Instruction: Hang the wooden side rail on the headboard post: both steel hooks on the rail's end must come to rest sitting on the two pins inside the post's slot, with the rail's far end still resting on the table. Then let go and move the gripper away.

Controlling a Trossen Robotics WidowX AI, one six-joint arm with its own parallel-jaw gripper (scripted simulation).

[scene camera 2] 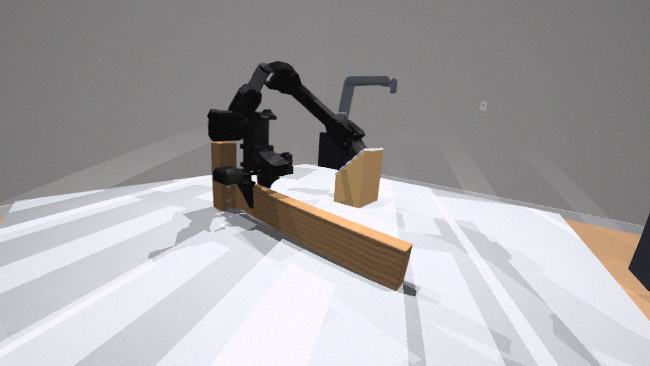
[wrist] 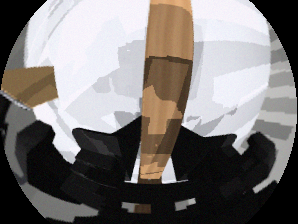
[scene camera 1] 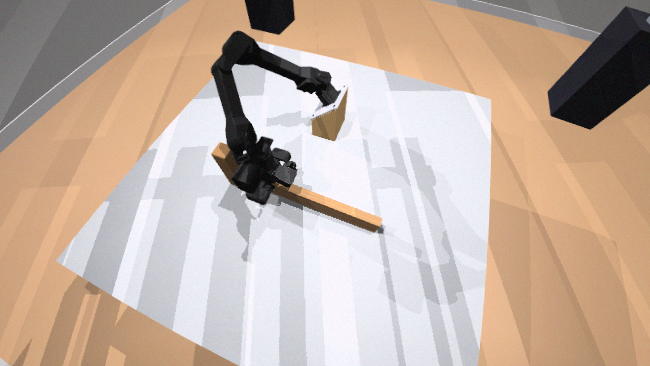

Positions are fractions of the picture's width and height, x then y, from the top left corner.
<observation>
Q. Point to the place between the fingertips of my gripper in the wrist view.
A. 0.52, 0.53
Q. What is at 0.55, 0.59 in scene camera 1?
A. A wooden side rail.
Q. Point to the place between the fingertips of my gripper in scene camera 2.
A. At 0.39, 0.56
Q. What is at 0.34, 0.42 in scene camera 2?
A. An upright headboard post.
</observation>
